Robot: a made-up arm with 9 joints. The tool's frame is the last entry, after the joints.
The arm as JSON. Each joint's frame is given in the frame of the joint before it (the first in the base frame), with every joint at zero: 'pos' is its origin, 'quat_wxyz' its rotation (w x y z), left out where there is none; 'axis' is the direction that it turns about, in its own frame. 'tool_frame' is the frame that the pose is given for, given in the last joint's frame.
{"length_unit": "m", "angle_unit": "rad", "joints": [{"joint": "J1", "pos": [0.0, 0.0, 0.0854], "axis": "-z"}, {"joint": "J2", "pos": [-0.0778, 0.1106, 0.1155], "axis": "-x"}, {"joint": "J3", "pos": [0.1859, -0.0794, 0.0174], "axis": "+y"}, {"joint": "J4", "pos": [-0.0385, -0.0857, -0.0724], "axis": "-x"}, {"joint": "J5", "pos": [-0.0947, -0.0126, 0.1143], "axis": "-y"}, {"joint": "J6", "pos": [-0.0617, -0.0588, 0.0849], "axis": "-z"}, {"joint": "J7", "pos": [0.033, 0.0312, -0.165], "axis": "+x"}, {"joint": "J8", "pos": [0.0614, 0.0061, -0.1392], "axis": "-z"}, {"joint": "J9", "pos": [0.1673, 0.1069, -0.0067], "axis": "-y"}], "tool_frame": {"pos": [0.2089, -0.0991, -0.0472]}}
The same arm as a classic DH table. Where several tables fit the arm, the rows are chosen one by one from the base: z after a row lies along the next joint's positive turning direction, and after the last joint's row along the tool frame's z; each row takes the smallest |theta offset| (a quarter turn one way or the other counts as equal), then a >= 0, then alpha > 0; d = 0 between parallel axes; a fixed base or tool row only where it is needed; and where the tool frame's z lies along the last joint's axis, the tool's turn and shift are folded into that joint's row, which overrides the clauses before.
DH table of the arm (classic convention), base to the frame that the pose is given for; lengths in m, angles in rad. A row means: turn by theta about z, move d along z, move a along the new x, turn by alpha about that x. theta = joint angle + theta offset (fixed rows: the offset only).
base (fixed): theta offset 0.0000; d 0.0000; a 0.0000; alpha 3.1416
J1: theta offset -1.5708; d -0.2009; a 0.1106; alpha 1.5708
J2: theta offset -1.5708; d -0.1081; a 0.0174; alpha -1.5708
J3: theta offset 0.0000; d -0.1651; a -0.0724; alpha 1.5708
J4: theta offset 0.0000; d 0.1332; a 0.1143; alpha 1.5708
J5: theta offset 1.5708; d 0.0714; a 0.0617; alpha -1.5708
J6: theta offset 1.5708; d 0.0801; a 0.0312; alpha -1.5708
J7: theta offset 0.0000; d 0.0944; a 0.0061; alpha 1.5708
J8: theta offset 1.5708; d 0.1459; a 0.1673; alpha -1.5708
J9: theta offset 0.0000; d -0.0078; a 0.2089; alpha -1.5708
tool (fixed): theta offset 0.0000; d -0.0472; a 0.0000; alpha 0.0000

